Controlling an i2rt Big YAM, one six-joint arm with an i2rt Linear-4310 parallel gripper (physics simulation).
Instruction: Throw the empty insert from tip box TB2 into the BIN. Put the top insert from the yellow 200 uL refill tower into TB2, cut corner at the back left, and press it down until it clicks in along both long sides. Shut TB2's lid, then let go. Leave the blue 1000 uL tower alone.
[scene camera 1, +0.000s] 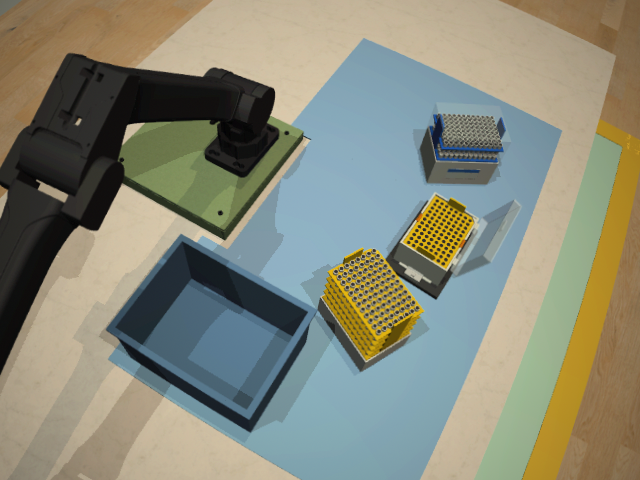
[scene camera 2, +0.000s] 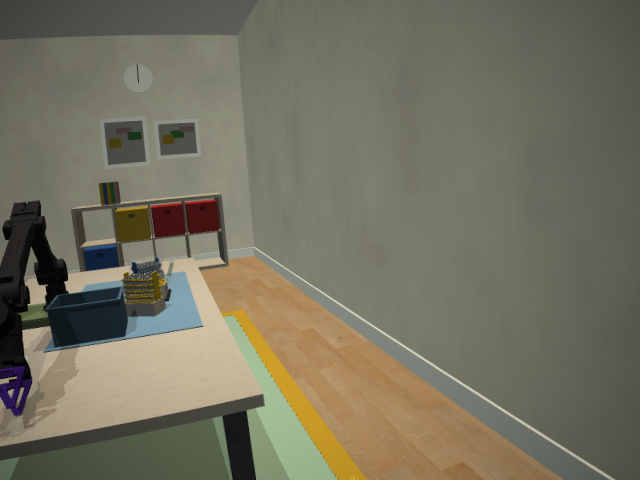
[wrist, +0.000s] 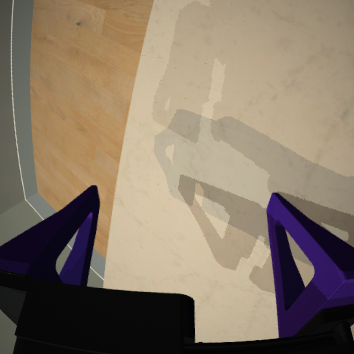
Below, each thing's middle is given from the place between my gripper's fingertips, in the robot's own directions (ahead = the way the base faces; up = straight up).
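Labels:
Blue bin (scene camera 1: 227, 338): 30 mm above my hand, 90 mm ahead, 520 mm to the left. Clear lid (scene camera 1: 486, 238): 80 mm above my hand, 360 mm ahead, 840 mm to the left.

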